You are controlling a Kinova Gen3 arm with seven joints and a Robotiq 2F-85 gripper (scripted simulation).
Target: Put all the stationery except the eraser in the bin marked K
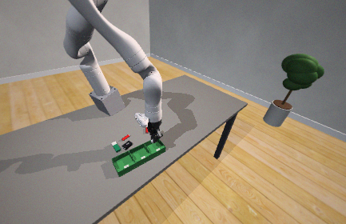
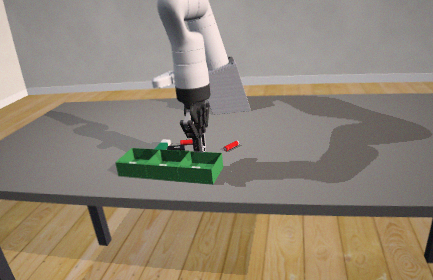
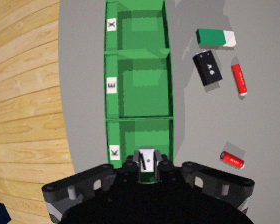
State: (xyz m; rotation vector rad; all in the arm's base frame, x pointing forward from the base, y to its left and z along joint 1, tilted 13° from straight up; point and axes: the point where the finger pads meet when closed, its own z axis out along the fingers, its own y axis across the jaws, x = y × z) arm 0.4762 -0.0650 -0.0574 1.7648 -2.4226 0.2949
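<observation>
Right now the green bin is 2 cm behind my hand, 8 cm to the right of it and 6 cm below it. Round my hand: grey-white item: 1 cm below; green-and-white eraser: 17 cm behind, 12 cm to the right, 7 cm below; black item: 12 cm behind, 9 cm to the right, 7 cm below.
</observation>
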